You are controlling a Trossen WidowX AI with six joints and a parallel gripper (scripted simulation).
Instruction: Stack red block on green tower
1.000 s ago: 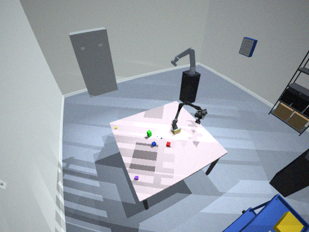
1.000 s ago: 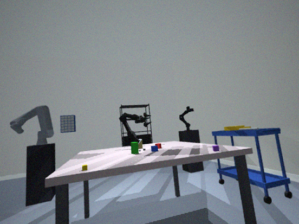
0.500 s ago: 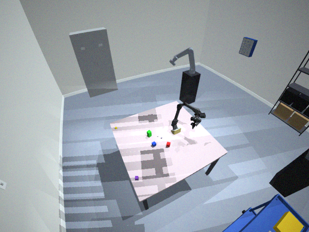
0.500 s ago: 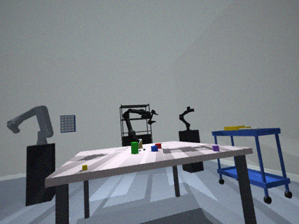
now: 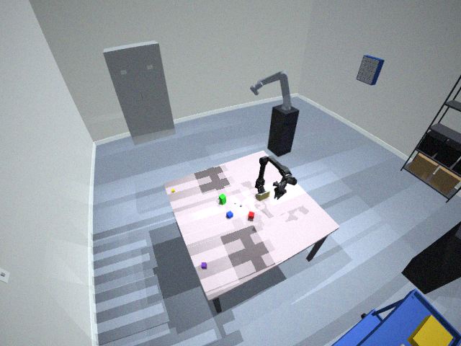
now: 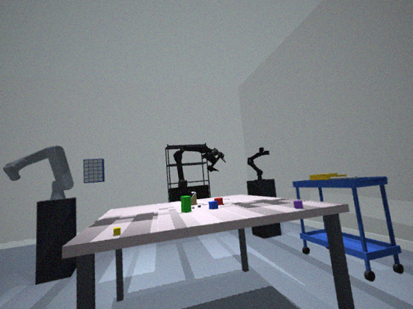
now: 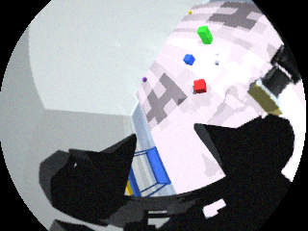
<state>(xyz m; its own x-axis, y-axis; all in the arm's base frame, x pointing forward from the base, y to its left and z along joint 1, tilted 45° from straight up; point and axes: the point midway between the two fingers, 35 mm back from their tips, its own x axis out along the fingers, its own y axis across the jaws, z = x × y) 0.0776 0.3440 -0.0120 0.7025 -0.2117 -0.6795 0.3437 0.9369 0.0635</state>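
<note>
Now: gripper tip 26 cm above the red block, 14 cm short of it and 12 cm to the left of it. Also, from my gripper tip: blue block (30 cm ahead, 26 cm below, 23 cm to the right); yellow block (80 cm to the right, 65 cm ahead, 27 cm below); purple block (72 cm ahead, 27 cm below, 8 cm to the left).
</note>
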